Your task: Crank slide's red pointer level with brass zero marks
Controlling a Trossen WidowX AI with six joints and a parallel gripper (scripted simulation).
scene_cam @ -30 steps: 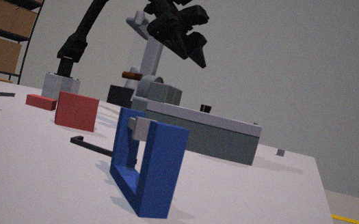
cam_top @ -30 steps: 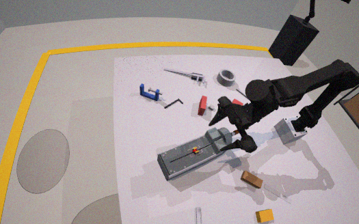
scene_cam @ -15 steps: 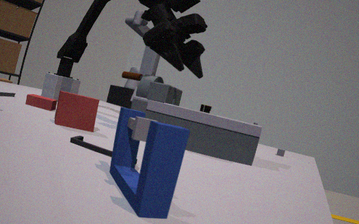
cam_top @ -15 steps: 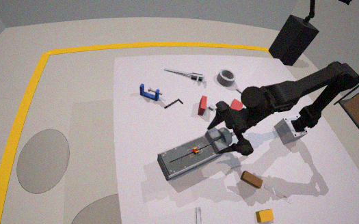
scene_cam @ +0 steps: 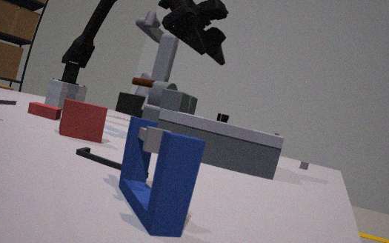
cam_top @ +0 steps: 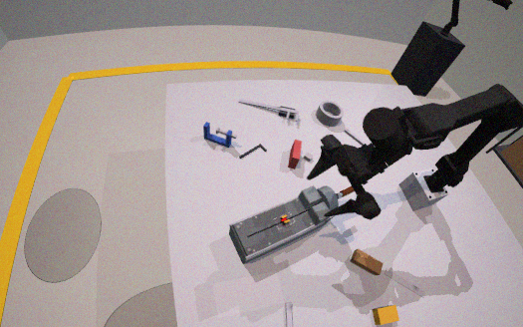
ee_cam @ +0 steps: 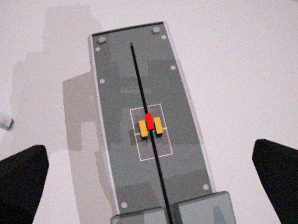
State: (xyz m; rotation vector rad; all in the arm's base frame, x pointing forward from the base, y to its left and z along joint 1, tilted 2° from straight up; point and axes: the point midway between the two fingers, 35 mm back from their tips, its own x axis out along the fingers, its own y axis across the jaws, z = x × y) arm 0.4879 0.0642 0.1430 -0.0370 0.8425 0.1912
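Right now the crank handle is 130 mm behind my gripper tip, 50 mm to the right of it and 70 mm below it. Also, from my gripper tip: tan block (190 mm behind, 130 mm to the left, 180 mm below); red pointer (50 mm ahead, 10 mm to the left, 110 mm below); black hex key (70 mm ahead, 270 mm to the right, 190 mm below).
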